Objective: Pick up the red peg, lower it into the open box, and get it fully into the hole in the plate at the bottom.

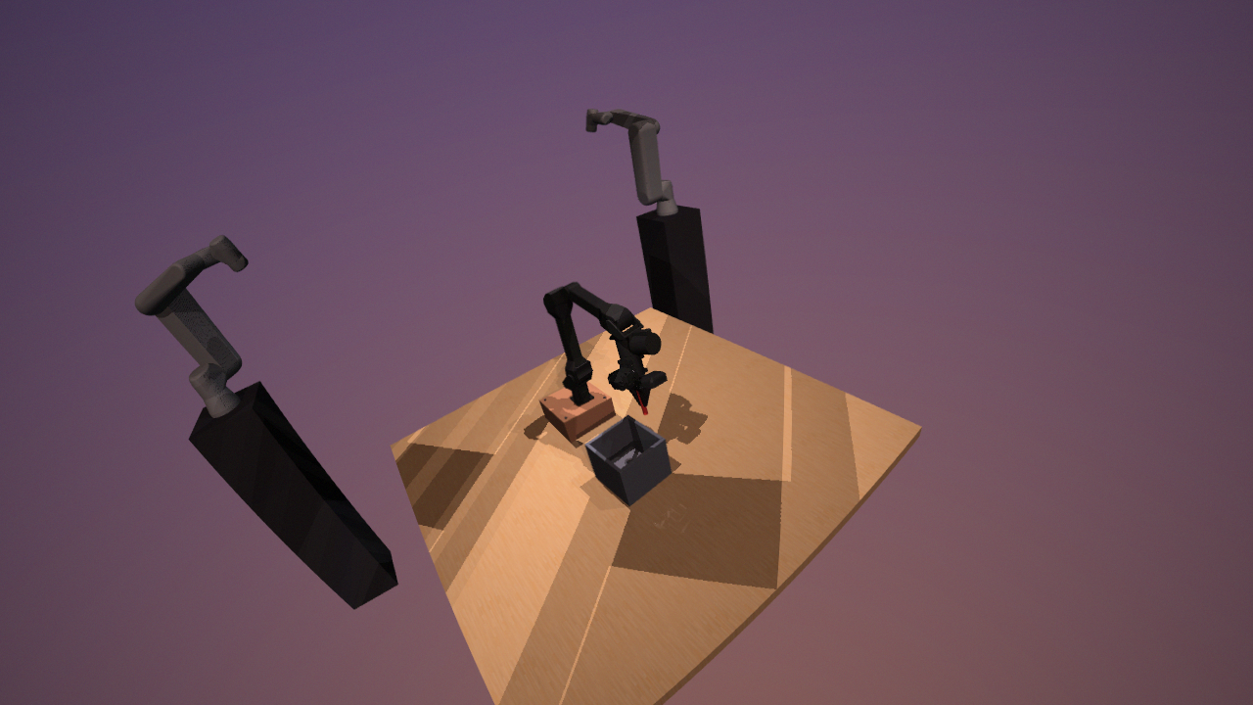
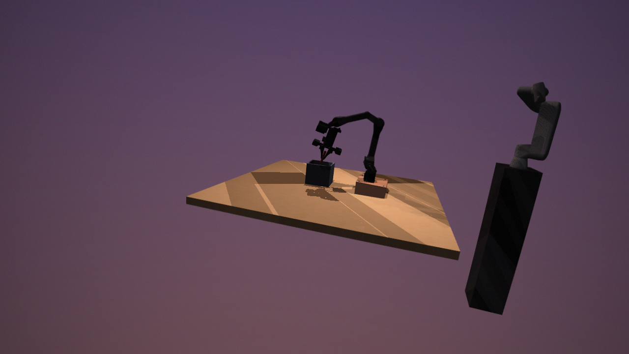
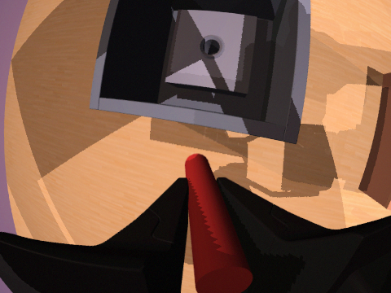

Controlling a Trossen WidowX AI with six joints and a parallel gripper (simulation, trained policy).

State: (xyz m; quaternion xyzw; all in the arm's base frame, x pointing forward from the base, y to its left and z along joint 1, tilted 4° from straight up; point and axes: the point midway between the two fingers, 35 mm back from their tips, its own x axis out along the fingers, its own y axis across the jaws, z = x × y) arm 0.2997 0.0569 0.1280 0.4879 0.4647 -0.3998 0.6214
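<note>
Now: the grey plate 30 mm ahead of my gripper tip, 100 mm to the right of it and 140 mm below it. Round my gripper tip: red peg 10 mm above.
</note>
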